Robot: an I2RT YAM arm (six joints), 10 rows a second.
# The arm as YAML. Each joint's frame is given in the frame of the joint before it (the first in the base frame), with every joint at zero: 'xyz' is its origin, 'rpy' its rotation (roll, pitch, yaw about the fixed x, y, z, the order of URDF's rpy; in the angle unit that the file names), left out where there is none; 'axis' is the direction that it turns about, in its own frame. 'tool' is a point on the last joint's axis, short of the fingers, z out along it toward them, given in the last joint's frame.
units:
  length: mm
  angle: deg
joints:
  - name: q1
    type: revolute
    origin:
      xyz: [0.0, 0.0, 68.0]
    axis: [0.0, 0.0, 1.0]
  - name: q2
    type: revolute
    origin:
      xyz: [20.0, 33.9, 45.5]
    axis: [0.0, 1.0, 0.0]
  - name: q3
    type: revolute
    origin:
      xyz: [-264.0, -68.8, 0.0]
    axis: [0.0, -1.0, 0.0]
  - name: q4
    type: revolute
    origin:
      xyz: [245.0, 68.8, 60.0]
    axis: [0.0, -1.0, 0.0]
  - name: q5
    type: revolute
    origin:
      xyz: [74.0, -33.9, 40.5]
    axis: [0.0, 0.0, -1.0]
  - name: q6
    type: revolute
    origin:
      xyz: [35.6, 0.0, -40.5]
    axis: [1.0, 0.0, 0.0]
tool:
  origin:
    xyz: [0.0, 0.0, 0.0]
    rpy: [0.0, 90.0, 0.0]
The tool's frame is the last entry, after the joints.
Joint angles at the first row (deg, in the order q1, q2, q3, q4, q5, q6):
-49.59, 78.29, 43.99, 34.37, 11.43, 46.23
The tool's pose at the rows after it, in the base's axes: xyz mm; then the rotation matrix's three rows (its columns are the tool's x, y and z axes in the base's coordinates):
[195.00 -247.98 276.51], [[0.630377 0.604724 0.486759], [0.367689 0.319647 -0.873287], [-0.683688 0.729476 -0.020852]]
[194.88 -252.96 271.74], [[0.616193 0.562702 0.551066], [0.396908 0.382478 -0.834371], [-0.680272 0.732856 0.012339]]
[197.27 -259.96 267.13], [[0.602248 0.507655 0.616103], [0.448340 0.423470 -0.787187], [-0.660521 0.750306 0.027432]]
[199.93 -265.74 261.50], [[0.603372 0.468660 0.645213], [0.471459 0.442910 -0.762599], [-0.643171 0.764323 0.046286]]
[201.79 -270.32 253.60], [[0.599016 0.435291 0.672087], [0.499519 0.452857 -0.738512], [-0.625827 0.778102 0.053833]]
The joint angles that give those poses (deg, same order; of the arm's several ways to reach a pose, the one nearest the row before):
-50.68, 79.63, 43.90, 34.52, 10.19, 47.07
-51.87, 81.30, 43.17, 38.84, 4.69, 47.07
-52.91, 83.61, 43.56, 41.63, -0.96, 48.67
-53.44, 85.98, 43.70, 44.94, -3.67, 50.09
-53.91, 88.21, 43.50, 47.81, -6.21, 51.53

